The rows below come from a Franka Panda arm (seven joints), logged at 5 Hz.
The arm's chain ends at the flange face. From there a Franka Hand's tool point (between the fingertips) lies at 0.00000 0.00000 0.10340 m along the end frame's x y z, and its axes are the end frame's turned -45 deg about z.
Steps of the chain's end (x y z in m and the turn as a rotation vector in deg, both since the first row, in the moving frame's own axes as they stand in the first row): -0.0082, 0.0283, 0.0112, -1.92, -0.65, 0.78; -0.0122, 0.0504, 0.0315, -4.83, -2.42, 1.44; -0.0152, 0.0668, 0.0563, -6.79, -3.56, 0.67; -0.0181, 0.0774, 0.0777, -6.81, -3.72, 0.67; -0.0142, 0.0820, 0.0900, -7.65, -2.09, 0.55
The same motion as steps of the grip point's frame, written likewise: -0.0291, 0.0158, 0.0111, -0.90, -1.82, 0.78; -0.0535, 0.0300, 0.0310, -1.70, -5.13, 1.44; -0.0712, 0.0405, 0.0554, -2.28, -7.32, 0.67; -0.0809, 0.0458, 0.0768, -2.18, -7.45, 0.67; -0.0804, 0.0550, 0.0890, -3.93, -6.89, 0.55
